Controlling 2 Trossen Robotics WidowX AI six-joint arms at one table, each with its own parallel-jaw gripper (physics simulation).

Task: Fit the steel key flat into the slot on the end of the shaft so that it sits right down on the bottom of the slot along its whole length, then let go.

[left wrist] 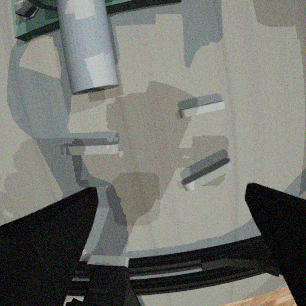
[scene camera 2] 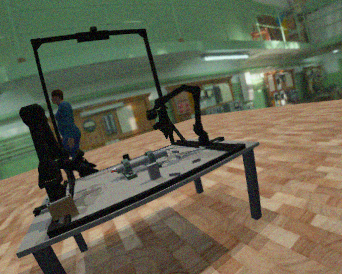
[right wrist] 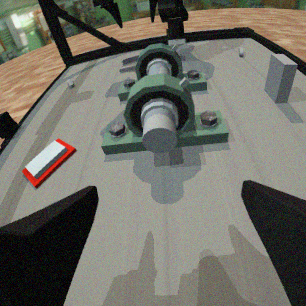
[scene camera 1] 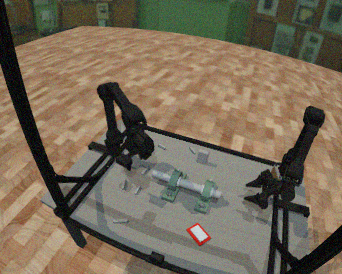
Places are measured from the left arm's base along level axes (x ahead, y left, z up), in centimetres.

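Where they show: left gripper, fingertip midpoint: (left wrist: pixel 172 193) (scene camera 2: pixel 169 139) (right wrist: pixel 136 24) (scene camera 1: pixel 135 164); right gripper, fingertip midpoint: (scene camera 2: pixel 97 168) (right wrist: pixel 170 191) (scene camera 1: pixel 244 191); left arm's base, origin of the base link: (left wrist: pixel 108 277) (scene camera 2: pixel 204 144) (right wrist: pixel 176 36) (scene camera 1: pixel 114 152); right arm's base, origin of the base link: (scene camera 2: pixel 57 197).
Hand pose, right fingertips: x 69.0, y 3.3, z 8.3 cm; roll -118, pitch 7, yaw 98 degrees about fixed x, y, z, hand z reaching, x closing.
Note:
Each offset is from my right fingertips to the top centre of the thing. "spot": to the spot under its first point.
A pale steel shaft {dx -25.8, dy -4.6, dz -2.9 cm} (scene camera 1: pixel 191 186) (scene camera 2: pixel 139 162) (left wrist: pixel 87 45) (right wrist: pixel 160 132) lies level through two green bearing blocks; I cannot make out its slot. Several small grey key-like bars lie loose on the table. In the left wrist view, one bar {dx -48.2, dy -3.8, dz -8.6 cm} (left wrist: pixel 92 148) lies below the shaft's end, another bar {dx -44.3, dy -16.5, dz -9.0 cm} (left wrist: pixel 202 107) to the right, and a tilted bar {dx -51.9, dy -17.3, dz -8.6 cm} (left wrist: pixel 206 172) below that. I cannot tell which fits the slot. My left gripper (left wrist: pixel 172 193) is open and empty, above the table near these bars. My right gripper (scene camera 1: pixel 246 192) (right wrist: pixel 170 191) is open and empty, facing the shaft's other end.
A grey upright block {dx -26.9, dy +17.7, dz -2.6 cm} (scene camera 1: pixel 202 156) (scene camera 2: pixel 153 171) (right wrist: pixel 280 79) stands beside the shaft. A red-rimmed white rectangle {spot: dx -11.4, dy -25.3, dz -9.8 cm} (scene camera 1: pixel 193 237) (right wrist: pixel 30 179) lies on the other side. More bars lie near the table edges, one bar {dx -40.8, dy -34.5, dz -9.3 cm} (scene camera 1: pixel 120 221) at the front left. Black frame rails border the table.

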